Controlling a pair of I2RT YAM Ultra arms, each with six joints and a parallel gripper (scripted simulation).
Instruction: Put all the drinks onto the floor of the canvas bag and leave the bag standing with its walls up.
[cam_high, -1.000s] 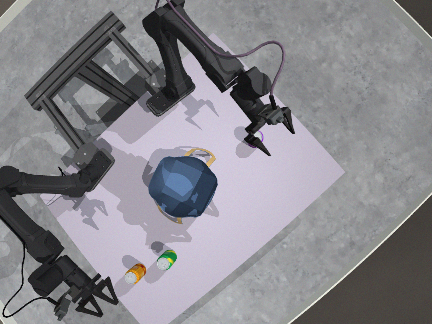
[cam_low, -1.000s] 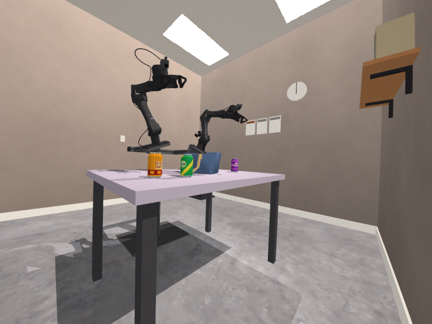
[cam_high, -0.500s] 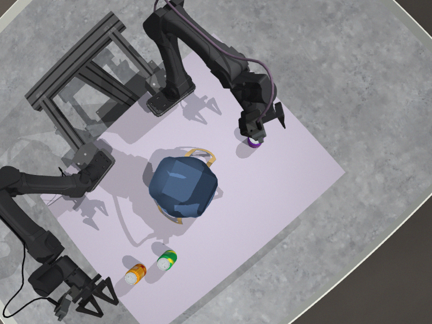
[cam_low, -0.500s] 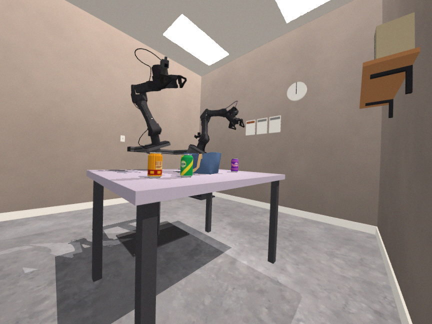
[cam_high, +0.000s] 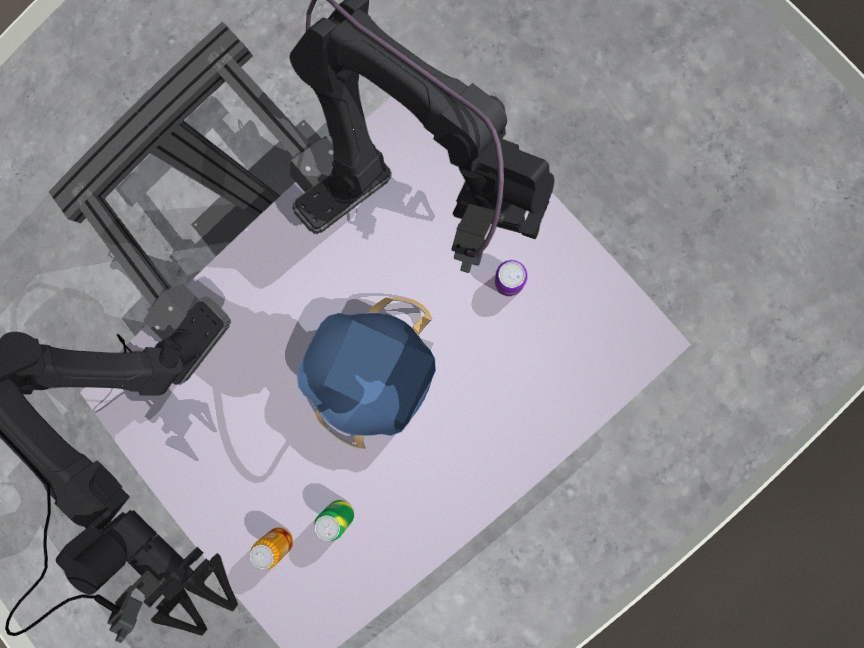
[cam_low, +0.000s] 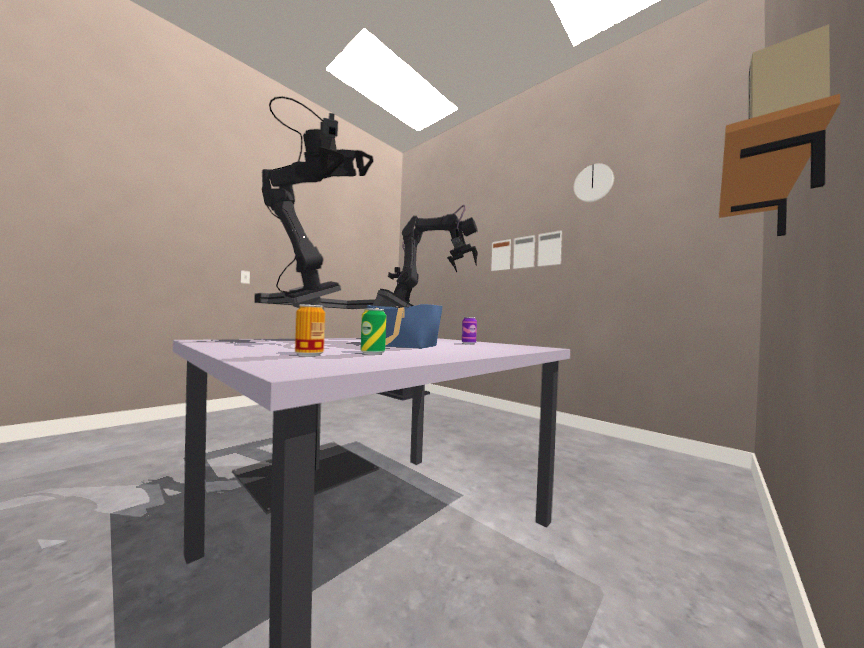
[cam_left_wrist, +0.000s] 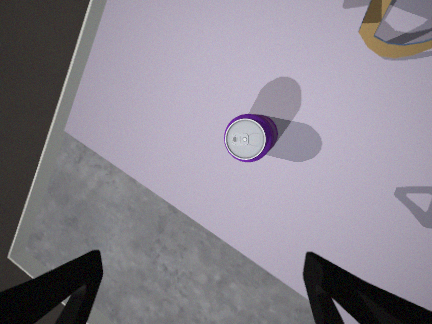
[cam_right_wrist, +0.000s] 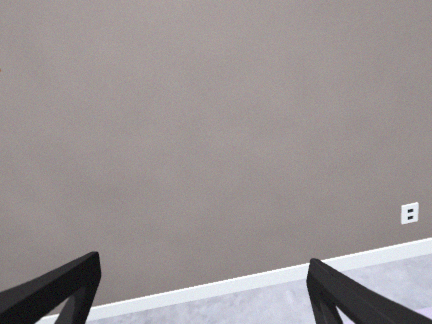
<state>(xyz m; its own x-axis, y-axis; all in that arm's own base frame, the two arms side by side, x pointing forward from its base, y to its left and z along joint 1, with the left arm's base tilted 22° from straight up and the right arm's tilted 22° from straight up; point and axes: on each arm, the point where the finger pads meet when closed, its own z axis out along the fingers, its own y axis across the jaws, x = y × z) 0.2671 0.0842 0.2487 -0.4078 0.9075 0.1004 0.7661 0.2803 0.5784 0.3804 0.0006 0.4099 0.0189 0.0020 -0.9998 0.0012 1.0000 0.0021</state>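
My right gripper is now 460 mm above the green can, 60 mm to the right of it and 30 mm short of it. Round my right hand: purple can (700 mm to the left, 460 mm below, 90 mm behind); then orange can (460 mm below, 100 mm to the right, 20 mm behind).
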